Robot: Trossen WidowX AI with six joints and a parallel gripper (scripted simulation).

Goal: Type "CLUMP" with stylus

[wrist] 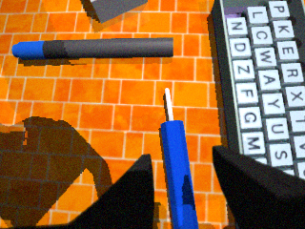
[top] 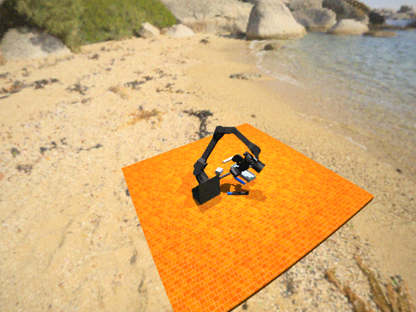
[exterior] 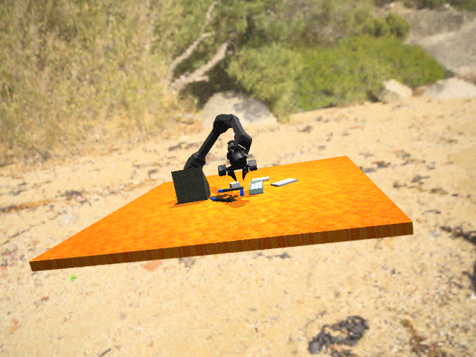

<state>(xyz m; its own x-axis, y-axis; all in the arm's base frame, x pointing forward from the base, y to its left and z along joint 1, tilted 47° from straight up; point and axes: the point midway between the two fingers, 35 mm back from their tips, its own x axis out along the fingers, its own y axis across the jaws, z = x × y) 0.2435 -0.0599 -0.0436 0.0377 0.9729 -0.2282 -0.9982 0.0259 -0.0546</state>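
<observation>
Now: the blue stylus 6 cm below my gripper tip and 1 cm to the left of it. Also, from my gripper tip: small grey block: 15 cm to the left, 5 cm below, 4 cm behind.
</observation>
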